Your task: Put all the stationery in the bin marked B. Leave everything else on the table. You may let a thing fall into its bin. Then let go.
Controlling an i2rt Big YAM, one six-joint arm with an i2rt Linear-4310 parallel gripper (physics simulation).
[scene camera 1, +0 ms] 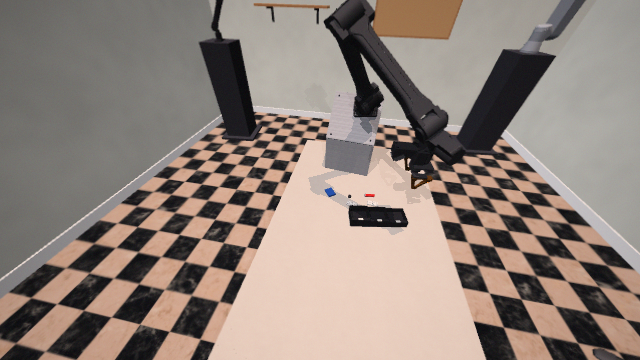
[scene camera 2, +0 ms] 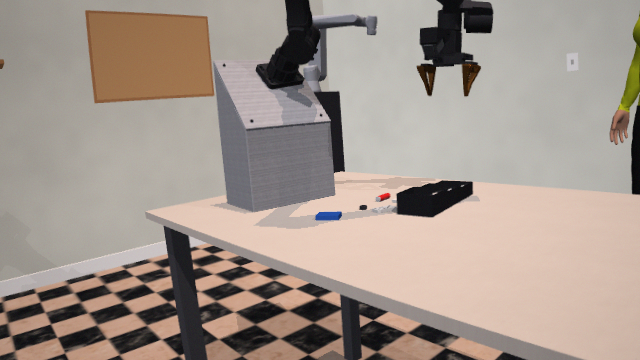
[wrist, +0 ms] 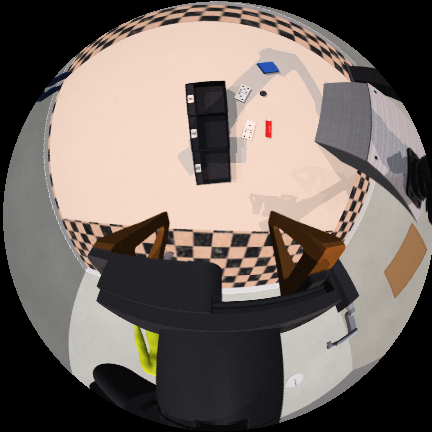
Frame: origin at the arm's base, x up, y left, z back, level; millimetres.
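Where they show: gripper, fingertip midpoint: [scene camera 1: 409,179] [scene camera 2: 447,96] [wrist: 218,216]; arm's base at its link origin: [scene camera 1: 365,108] [scene camera 2: 279,76].
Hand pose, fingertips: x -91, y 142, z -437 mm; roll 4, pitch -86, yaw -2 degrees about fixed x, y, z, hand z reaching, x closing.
Things, the pixels of their top centre, and the offset from my fingertips. Level surfaces: height alone.
- black three-compartment bin at its top centre: [wrist: 208,131] [scene camera 2: 437,184] [scene camera 1: 378,212] dy -75, dx -204, dz -3 mm
- flat blue block at its top centre: [scene camera 2: 328,213] [wrist: 268,66] [scene camera 1: 330,191] dy -296, dx -240, dz +148 mm
- red cylinder at its top centre: [scene camera 2: 382,194] [wrist: 269,127] [scene camera 1: 369,194] dy -94, dx -236, dz +143 mm
- small black round piece at its top centre: [scene camera 2: 363,205] [wrist: 263,92] [scene camera 1: 349,195] dy -195, dx -242, dz +129 mm
- pale table at its surface level: dx -250 mm
A black three-compartment bin [scene camera 1: 370,224] [scene camera 2: 414,204] [wrist: 192,116] stands on the table. Its white labels are too small to read, and no objects show inside. A flat blue block [scene camera 1: 330,192] [scene camera 2: 328,216] [wrist: 268,67] lies farthest from it. A red cylinder [scene camera 1: 369,195] [scene camera 2: 383,197] [wrist: 268,129] with a pale end lies near the bin. A small black round piece [scene camera 1: 349,196] [scene camera 2: 363,207] [wrist: 263,93] lies between them. Two white dotted tiles [wrist: 243,93] [wrist: 248,130] lie beside the bin. My gripper [scene camera 1: 411,178] [scene camera 2: 448,95] [wrist: 218,216] is open and empty, high above the table's side edge.
The grey metal pedestal [scene camera 1: 347,156] [scene camera 2: 292,162] [wrist: 345,112] bearing the arm stands at the table's end, behind the small objects. The pale table [scene camera 1: 345,290] [scene camera 2: 500,250] [wrist: 125,125] extends beyond the bin. The arm's shadow crosses some of the small objects.
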